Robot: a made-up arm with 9 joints.
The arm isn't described. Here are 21 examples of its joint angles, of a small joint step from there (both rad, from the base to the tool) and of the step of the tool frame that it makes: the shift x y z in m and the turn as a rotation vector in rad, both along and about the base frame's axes.
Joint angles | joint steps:
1: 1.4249 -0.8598 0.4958 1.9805 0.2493 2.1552 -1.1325 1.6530 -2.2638 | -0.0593 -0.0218 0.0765 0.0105 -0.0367 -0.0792 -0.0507 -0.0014 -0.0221
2: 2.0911 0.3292 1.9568 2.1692 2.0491 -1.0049 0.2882 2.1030 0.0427 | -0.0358 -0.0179 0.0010 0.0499 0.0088 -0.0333 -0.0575 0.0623 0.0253
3: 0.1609 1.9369 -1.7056 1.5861 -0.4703 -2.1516 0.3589 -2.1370 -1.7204 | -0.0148 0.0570 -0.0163 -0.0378 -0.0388 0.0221 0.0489 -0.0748 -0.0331
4: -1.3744 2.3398 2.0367 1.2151 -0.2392 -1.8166 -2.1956 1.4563 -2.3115 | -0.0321 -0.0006 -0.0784 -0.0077 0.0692 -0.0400 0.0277 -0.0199 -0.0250
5: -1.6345 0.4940 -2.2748 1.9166 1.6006 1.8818 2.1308 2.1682 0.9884 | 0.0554 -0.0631 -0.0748 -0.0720 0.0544 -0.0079 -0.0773 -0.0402 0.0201
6: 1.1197 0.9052 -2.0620 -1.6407 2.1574 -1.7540 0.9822 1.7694 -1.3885 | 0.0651 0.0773 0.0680 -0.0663 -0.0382 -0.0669 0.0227 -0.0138 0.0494
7: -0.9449 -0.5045 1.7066 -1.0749 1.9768 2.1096 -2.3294 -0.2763 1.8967 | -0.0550 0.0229 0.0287 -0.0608 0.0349 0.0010 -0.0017 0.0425 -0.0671
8: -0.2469 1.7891 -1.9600 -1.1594 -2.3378 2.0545 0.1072 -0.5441 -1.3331 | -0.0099 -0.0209 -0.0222 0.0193 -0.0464 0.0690 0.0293 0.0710 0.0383
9: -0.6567 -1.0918 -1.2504 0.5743 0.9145 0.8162 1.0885 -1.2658 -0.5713 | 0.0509 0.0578 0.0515 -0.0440 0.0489 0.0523 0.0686 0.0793 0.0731
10: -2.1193 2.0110 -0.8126 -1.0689 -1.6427 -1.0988 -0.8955 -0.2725 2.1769 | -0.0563 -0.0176 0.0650 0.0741 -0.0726 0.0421 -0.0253 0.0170 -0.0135
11: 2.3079 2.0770 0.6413 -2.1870 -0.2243 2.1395 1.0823 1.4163 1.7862 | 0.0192 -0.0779 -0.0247 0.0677 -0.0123 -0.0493 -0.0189 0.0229 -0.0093
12: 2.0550 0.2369 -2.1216 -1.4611 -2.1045 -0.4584 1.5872 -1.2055 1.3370 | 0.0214 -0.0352 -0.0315 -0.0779 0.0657 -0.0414 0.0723 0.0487 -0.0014
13: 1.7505 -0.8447 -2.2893 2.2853 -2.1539 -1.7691 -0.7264 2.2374 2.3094 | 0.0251 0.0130 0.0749 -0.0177 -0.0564 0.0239 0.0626 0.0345 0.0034
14: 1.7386 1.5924 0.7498 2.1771 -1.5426 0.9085 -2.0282 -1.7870 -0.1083 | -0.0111 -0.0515 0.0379 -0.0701 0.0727 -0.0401 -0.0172 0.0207 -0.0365
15: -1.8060 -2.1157 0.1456 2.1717 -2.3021 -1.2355 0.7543 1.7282 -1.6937 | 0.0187 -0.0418 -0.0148 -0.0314 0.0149 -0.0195 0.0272 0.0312 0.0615
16: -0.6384 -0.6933 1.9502 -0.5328 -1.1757 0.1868 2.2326 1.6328 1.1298 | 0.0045 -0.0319 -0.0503 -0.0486 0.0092 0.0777 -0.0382 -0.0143 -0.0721
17: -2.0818 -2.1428 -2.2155 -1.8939 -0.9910 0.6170 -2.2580 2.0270 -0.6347 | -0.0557 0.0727 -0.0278 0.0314 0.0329 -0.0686 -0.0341 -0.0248 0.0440
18: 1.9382 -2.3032 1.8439 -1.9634 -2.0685 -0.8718 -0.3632 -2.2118 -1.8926 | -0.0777 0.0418 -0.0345 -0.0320 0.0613 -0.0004 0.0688 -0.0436 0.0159
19: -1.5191 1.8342 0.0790 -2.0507 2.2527 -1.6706 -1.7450 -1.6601 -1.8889 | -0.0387 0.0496 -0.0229 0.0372 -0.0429 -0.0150 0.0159 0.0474 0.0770
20: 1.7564 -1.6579 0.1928 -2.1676 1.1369 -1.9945 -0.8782 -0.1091 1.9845 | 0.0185 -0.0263 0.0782 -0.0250 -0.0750 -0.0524 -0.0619 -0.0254 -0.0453
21: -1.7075 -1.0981 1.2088 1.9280 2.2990 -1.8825 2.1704 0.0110 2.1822 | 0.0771 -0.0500 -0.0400 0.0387 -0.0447 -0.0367 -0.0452 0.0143 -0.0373
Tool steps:
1: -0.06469 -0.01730 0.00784 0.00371 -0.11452 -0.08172
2: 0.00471 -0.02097 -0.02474 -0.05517 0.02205 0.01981
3: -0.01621 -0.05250 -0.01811 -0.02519 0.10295 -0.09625
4: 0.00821 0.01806 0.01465 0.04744 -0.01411 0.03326
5: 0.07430 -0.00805 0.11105 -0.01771 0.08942 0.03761
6: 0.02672 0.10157 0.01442 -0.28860 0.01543 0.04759
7: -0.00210 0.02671 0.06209 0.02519 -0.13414 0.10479
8: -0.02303 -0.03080 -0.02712 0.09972 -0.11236 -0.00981
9: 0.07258 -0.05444 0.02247 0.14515 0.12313 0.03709
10: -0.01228 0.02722 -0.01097 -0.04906 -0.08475 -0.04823
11: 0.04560 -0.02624 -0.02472 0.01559 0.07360 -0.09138
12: -0.00989 -0.02037 -0.02585 0.13025 -0.01241 0.03148
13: 0.02768 -0.00260 -0.01436 0.01217 -0.03513 -0.06527
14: -0.00868 0.01026 -0.04359 0.08742 0.01157 -0.02182
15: -0.01960 0.02522 0.00216 -0.01947 -0.07511 -0.06815
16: 0.00456 0.06353 0.07123 -0.22224 -0.07151 0.10757
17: -0.03697 0.01981 -0.04377 0.03574 -0.08899 -0.09062
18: 0.02250 0.00459 -0.01226 -0.02195 -0.03853 0.03856
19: 0.00249 0.00521 0.00147 0.01582 0.06403 0.02192
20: -0.03969 0.09364 0.02712 0.07851 0.05036 -0.18461
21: 0.01049 -0.01716 -0.01200 -0.02465 0.08292 0.00562
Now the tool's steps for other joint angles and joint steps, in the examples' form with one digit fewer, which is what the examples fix.
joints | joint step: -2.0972 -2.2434 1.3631 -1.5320 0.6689 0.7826 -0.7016 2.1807 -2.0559 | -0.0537 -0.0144 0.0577 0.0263 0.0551 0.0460 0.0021 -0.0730 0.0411
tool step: 0.0221 0.0193 -0.0260 0.0673 0.0701 0.0057
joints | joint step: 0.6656 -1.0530 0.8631 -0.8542 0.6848 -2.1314 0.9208 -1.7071 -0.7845 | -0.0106 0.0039 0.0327 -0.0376 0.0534 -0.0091 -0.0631 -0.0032 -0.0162
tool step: -0.0291 -0.0093 -0.0512 0.0677 -0.0335 -0.0584
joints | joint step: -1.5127 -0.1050 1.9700 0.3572 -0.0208 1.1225 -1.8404 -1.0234 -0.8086 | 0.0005 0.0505 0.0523 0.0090 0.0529 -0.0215 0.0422 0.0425 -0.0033
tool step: -0.0117 -0.0068 0.0410 0.0815 -0.1128 0.0676
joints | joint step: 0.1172 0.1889 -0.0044 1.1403 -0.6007 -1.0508 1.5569 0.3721 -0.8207 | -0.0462 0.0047 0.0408 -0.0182 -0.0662 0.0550 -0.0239 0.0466 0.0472
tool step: -0.0386 -0.0128 -0.0157 0.0137 0.0219 -0.0396
